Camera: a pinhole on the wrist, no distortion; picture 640 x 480 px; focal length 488.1 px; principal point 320.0 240.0 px. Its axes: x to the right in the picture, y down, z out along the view. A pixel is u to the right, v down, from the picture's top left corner.
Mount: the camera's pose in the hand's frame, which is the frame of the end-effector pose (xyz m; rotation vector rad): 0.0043 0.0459 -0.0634 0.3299 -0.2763 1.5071
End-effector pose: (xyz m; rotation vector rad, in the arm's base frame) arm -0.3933 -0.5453 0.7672 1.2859 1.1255 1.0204
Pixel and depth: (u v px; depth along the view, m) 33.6 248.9 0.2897
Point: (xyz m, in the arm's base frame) -0.2657 -0.5820 0.5415
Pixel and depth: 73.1 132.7 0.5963
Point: -0.0279 -0.4986 0.2837
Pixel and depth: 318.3 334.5 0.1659
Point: -0.3087 -0.5858 0.7485
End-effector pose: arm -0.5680 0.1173 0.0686 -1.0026 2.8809 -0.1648
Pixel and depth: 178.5 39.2 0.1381
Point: -0.5836 0.0395 0.0252
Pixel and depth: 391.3 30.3 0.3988
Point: -0.6424 -0.0681 -0.2499
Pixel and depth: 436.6 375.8 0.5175
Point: -0.4000 0.1338 -0.3852
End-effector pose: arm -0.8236 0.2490 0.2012 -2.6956 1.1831 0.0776
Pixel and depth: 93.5 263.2 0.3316
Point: -0.6623 0.4401 0.0556
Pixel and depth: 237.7 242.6 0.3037
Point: -0.7266 0.3599 0.0245
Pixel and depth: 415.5 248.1 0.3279
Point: -0.7946 0.3070 -0.0560
